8 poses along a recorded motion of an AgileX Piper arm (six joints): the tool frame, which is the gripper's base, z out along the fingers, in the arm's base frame.
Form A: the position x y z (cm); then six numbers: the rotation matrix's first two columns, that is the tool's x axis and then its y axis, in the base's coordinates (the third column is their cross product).
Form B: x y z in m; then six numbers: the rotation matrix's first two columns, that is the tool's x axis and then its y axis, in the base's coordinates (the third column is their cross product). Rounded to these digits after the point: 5 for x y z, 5 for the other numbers.
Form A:
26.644, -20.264, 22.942, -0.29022, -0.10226, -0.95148, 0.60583, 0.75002, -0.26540
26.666, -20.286, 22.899, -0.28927, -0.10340, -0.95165, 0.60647, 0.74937, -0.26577
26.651, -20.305, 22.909, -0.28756, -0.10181, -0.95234, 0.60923, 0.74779, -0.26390
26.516, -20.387, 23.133, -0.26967, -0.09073, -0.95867, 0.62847, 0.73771, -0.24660
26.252, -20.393, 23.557, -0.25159, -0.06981, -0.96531, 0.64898, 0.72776, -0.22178
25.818, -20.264, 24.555, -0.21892, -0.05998, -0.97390, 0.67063, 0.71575, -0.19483
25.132, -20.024, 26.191, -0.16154, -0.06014, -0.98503, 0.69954, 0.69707, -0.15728
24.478, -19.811, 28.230, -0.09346, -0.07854, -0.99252, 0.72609, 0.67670, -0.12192
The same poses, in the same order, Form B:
0.26644, -0.20264, 0.22942, -0.29022, -0.10226, -0.95148, 0.60583, 0.75002, -0.26540
0.26666, -0.20286, 0.22899, -0.28927, -0.10340, -0.95165, 0.60647, 0.74937, -0.26577
0.26651, -0.20305, 0.22909, -0.28756, -0.10181, -0.95234, 0.60923, 0.74779, -0.26390
0.26516, -0.20387, 0.23133, -0.26967, -0.09073, -0.95867, 0.62847, 0.73771, -0.24660
0.26252, -0.20393, 0.23557, -0.25159, -0.06981, -0.96531, 0.64898, 0.72776, -0.22178
0.25818, -0.20264, 0.24555, -0.21892, -0.05998, -0.97390, 0.67063, 0.71575, -0.19483
0.25132, -0.20024, 0.26191, -0.16154, -0.06014, -0.98503, 0.69954, 0.69707, -0.15728
0.24478, -0.19811, 0.28230, -0.09346, -0.07854, -0.99252, 0.72609, 0.67670, -0.12192

